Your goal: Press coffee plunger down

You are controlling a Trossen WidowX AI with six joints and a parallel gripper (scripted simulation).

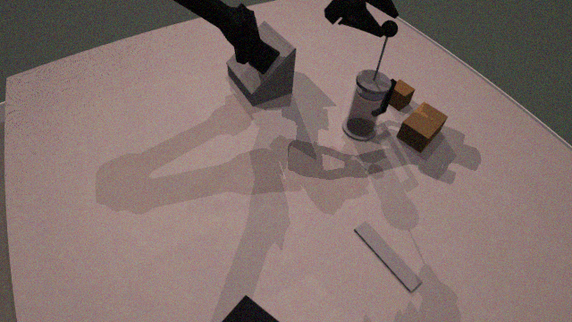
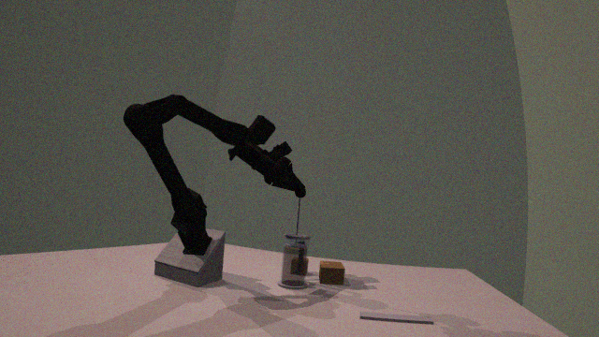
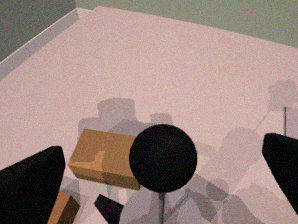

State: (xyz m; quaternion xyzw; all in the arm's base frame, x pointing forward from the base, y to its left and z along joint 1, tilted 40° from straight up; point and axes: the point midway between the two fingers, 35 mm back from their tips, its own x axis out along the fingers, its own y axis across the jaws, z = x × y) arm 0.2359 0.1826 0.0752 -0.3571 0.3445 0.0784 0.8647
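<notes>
My gripper tip is now 20 mm to the right of the glass coffee press and 140 mm above it. From my gripper tip the other things lie so: flat grey strip 260 mm ahead, 190 mm to the right, 270 mm below.
</notes>
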